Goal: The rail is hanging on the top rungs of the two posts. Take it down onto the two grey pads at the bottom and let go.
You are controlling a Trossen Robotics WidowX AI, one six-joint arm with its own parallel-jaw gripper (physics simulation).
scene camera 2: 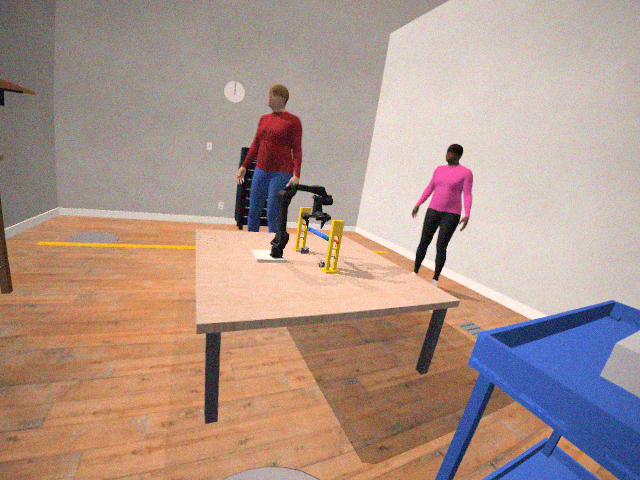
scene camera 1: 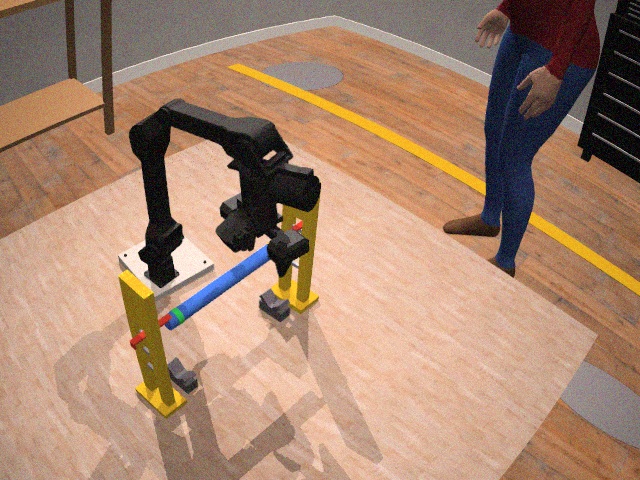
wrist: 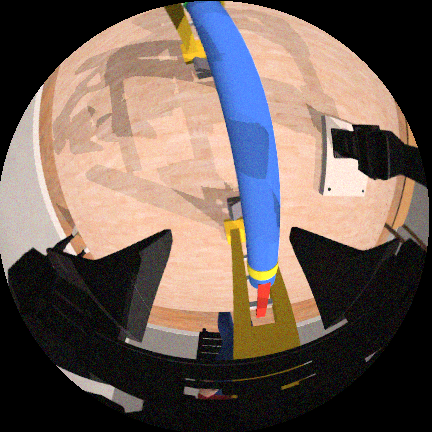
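Seen in the pictures: gripper, between the fingertips: (scene camera 2: 314, 228) (scene camera 1: 266, 263) (wrist: 233, 234); arm's base, origin of its link: (scene camera 2: 276, 256) (scene camera 1: 161, 274) (wrist: 341, 143).
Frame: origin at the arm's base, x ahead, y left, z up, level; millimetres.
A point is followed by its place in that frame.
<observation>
The blue rail (scene camera 1: 227, 284) @(y -43, x 256, z 164 mm) (scene camera 2: 317, 234) @(y -60, x 231, z 155 mm) (wrist: 255, 150) @(y -6, x 247, z 171 mm) hangs high between the yellow near post (scene camera 1: 131, 297) @(y -245, x 235, z 258 mm) (scene camera 2: 337, 228) @(y -245, x 234, z 240 mm) and the yellow far post (scene camera 1: 308, 258) @(y 156, x 285, z 115 mm) (scene camera 2: 305, 210) @(y 155, x 246, z 264 mm) (wrist: 265, 345) @(y 155, x 252, z 223 mm). Its red ends pass into the posts' upper openings; rungs show below. A green band marks its near end, a yellow band its far end. My gripper (scene camera 1: 265, 259) @(y 47, x 269, z 164 mm) (scene camera 2: 314, 224) @(y 47, x 269, z 164 mm) (wrist: 233, 234) @(y 47, x 269, z 164 mm) is open by the far end, with nothing gripped. In the wrist view the rail runs between the fingers, nearer the right one. The near grey pad (scene camera 1: 183, 377) @(y -184, x 260, z 22 mm) (scene camera 2: 322, 265) @(y -187, x 216, z 2 mm) (wrist: 202, 68) @(y -159, x 259, z 19 mm) and far grey pad (scene camera 1: 273, 305) @(y 97, x 251, z 7 mm) (scene camera 2: 304, 250) @(y 90, x 245, z 3 mm) (wrist: 234, 208) @(y 96, x 266, z 21 mm) sit beside the post feet.
The arm's white base plate (scene camera 1: 193, 263) @(y 78, x 30, z 1 mm) (scene camera 2: 261, 254) @(y 36, x -79, z 2 mm) (wrist: 345, 182) @(y 91, x -13, z 2 mm) is on the table (scene camera 1: 413, 361) @(y 172, x 552, z -18 mm) (scene camera 2: 258, 304) @(y -505, x -287, z -18 mm) behind the rail. A person in red (scene camera 1: 516, 129) (scene camera 2: 279, 144) stands beyond the table. A blue cart (scene camera 2: 522, 369) stands at the right in scene camera 2.
</observation>
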